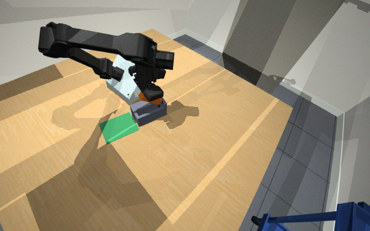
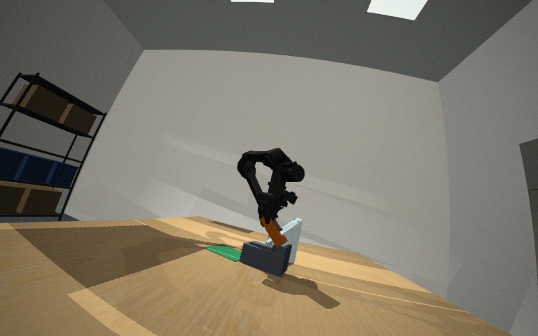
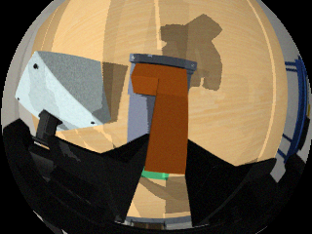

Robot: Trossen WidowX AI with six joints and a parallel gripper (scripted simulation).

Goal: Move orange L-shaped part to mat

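Right now the green mat is 160 mm below my gripper tip, 130 mm to the right of it and 70 mm behind it. Also, from my gripper tip: orange L-shaped part (30 mm to the left, 30 mm below).
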